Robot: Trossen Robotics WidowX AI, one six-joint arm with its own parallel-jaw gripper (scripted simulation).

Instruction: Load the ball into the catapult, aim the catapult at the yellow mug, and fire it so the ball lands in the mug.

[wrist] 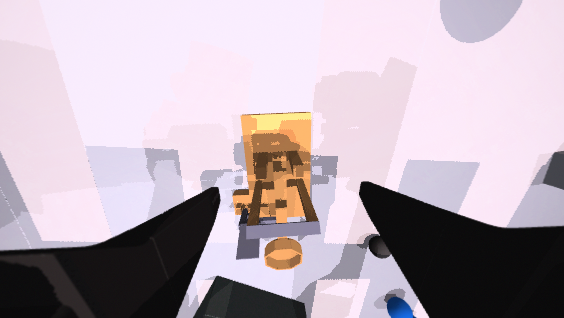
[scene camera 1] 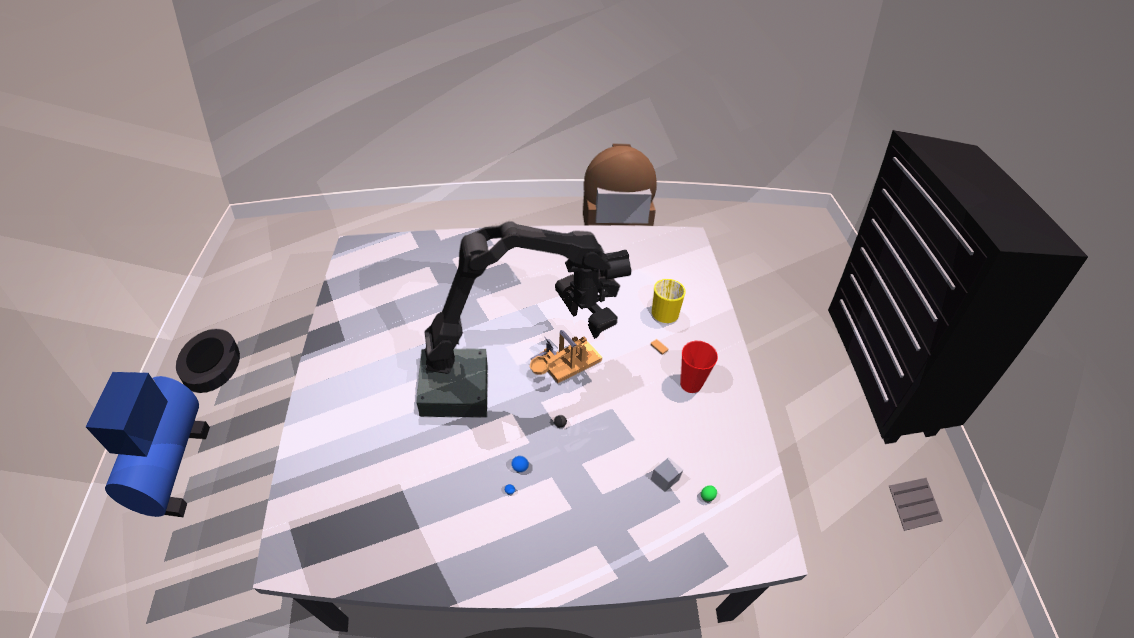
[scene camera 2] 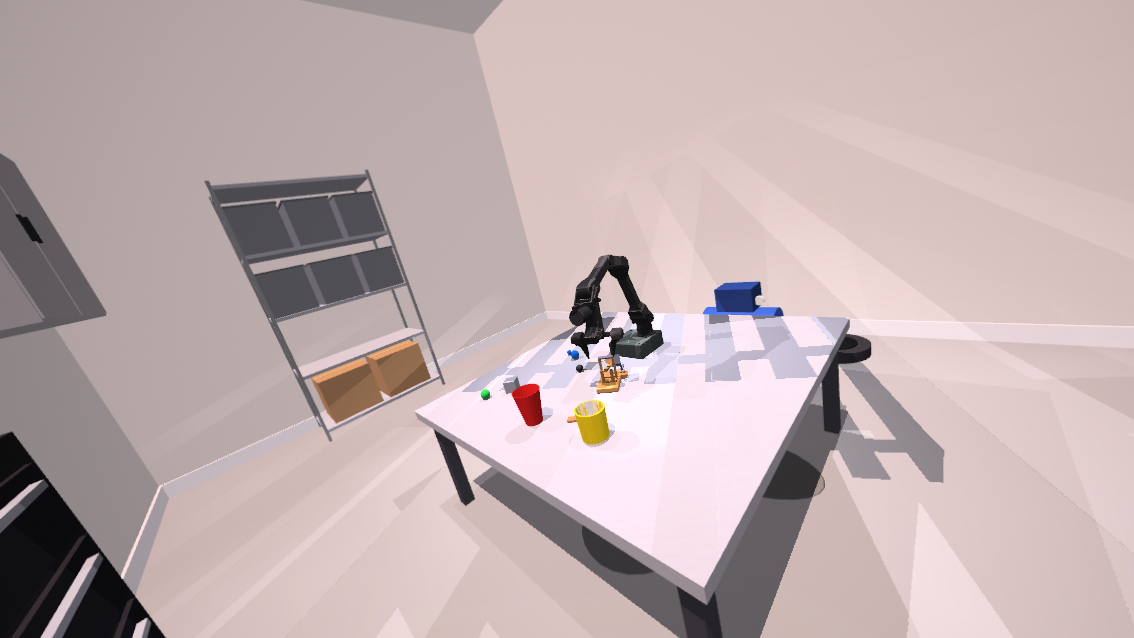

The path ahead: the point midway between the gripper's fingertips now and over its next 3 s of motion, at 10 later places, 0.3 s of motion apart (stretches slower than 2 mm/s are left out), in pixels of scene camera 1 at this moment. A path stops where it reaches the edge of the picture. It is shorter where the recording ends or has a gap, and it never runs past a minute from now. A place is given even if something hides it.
My gripper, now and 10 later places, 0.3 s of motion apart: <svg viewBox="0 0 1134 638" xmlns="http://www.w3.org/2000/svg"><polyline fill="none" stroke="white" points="585,326 581,336 582,338 582,342 582,346 582,349 581,350 581,350 581,348 579,336 574,324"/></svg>
